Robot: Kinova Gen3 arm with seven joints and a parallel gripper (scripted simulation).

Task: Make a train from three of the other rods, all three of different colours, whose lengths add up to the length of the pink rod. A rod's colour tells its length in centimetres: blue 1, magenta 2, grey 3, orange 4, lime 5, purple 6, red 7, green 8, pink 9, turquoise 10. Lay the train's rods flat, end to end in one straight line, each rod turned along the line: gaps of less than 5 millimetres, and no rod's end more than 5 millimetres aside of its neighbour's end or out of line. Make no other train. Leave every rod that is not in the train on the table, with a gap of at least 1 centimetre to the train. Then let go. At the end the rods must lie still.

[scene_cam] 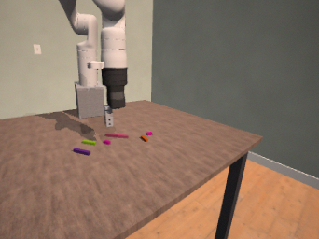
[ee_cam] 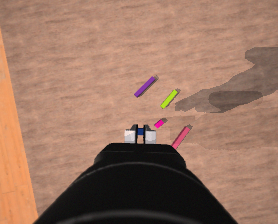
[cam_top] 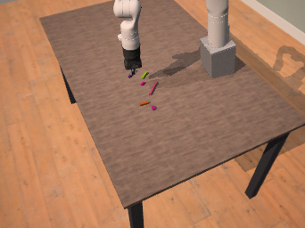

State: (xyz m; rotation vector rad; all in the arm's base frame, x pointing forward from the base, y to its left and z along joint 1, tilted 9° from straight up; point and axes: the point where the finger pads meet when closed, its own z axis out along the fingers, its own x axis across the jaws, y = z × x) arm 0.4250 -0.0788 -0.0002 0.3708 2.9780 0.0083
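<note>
The pink rod lies 100 mm below my hand, 80 mm behind it and 60 mm to the left of it. Also, from my hand: purple rod 100 mm below, 90 mm to the right, 30 mm behind; then blue rod 10 mm below; then lime rod 100 mm below, 80 mm behind, 40 mm to the right.
</note>
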